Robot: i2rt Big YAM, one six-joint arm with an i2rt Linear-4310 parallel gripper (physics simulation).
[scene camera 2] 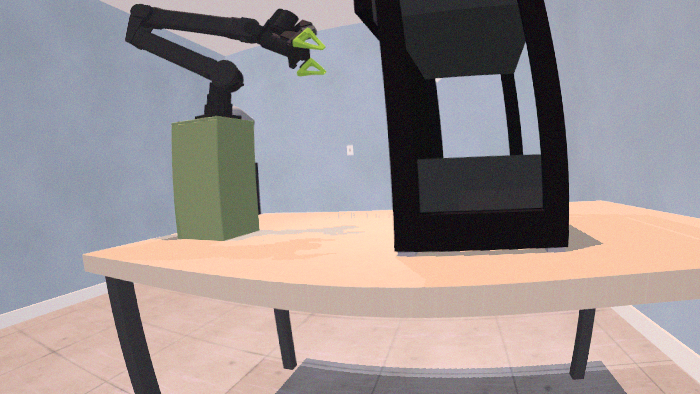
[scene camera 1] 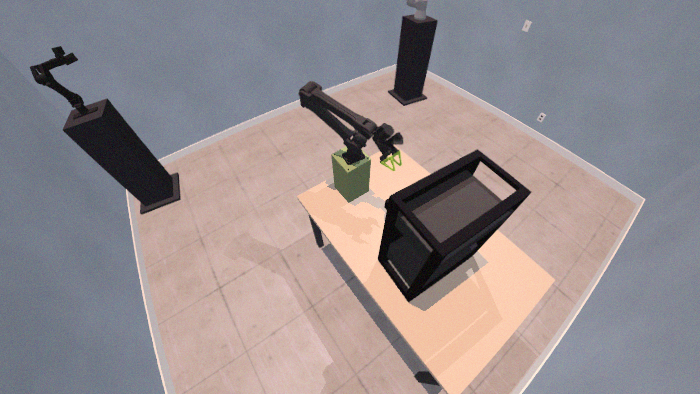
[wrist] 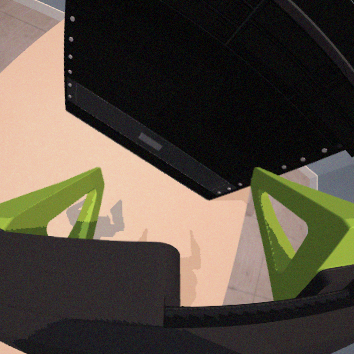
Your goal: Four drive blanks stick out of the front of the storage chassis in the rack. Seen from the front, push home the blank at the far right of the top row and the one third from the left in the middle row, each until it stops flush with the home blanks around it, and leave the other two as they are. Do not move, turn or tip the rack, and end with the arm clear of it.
Scene:
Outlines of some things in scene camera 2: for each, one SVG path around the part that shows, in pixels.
My gripper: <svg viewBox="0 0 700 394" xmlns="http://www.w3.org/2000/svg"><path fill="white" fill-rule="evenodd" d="M277 37L274 43L274 48L276 48L274 52L288 57L289 68L295 69L300 60L305 60L300 65L297 76L324 75L326 73L324 68L310 58L310 49L324 50L326 48L310 28L298 31L289 40L280 37L280 35ZM307 69L310 66L313 66L320 71L307 71ZM305 41L310 37L319 46L306 43Z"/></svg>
A black rack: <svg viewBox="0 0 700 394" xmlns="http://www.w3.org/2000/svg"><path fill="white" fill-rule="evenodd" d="M354 0L355 14L380 42L390 156L394 252L397 252L397 257L415 257L418 252L545 248L548 253L565 252L565 247L568 247L567 140L558 68L544 0ZM500 74L510 155L444 158L436 78ZM525 42L532 74L541 154L523 155L520 115L514 72Z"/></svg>

